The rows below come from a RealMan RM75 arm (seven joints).
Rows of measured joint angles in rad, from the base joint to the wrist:
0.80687, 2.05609, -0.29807, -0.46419, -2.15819, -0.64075, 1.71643
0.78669, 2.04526, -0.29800, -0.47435, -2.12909, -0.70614, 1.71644
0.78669, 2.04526, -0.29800, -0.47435, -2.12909, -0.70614, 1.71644
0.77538, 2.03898, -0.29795, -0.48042, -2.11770, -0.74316, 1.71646
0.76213, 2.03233, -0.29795, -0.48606, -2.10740, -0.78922, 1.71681
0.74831, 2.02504, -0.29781, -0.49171, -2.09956, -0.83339, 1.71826
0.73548, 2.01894, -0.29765, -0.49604, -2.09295, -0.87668, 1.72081
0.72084, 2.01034, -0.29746, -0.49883, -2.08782, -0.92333, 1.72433
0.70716, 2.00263, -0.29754, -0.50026, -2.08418, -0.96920, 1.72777
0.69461, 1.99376, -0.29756, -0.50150, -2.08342, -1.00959, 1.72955
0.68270, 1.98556, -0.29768, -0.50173, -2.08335, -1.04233, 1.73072
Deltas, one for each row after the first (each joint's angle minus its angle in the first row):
-0.02018, -0.01083, 0.00007, -0.01016, 0.02910, -0.06539, 0.00001
-0.02018, -0.01083, 0.00007, -0.01016, 0.02910, -0.06539, 0.00001
-0.03149, -0.01711, 0.00012, -0.01623, 0.04049, -0.10241, 0.00003
-0.04474, -0.02376, 0.00012, -0.02187, 0.05079, -0.14847, 0.00038
-0.05856, -0.03105, 0.00026, -0.02752, 0.05863, -0.19264, 0.00183
-0.07139, -0.03715, 0.00042, -0.03185, 0.06524, -0.23593, 0.00438
-0.08603, -0.04575, 0.00061, -0.03464, 0.07037, -0.28258, 0.00790
-0.09971, -0.05346, 0.00053, -0.03607, 0.07401, -0.32845, 0.01134
-0.11226, -0.06233, 0.00051, -0.03731, 0.07477, -0.36884, 0.01312
-0.12417, -0.07053, 0.00039, -0.03754, 0.07484, -0.40158, 0.01429

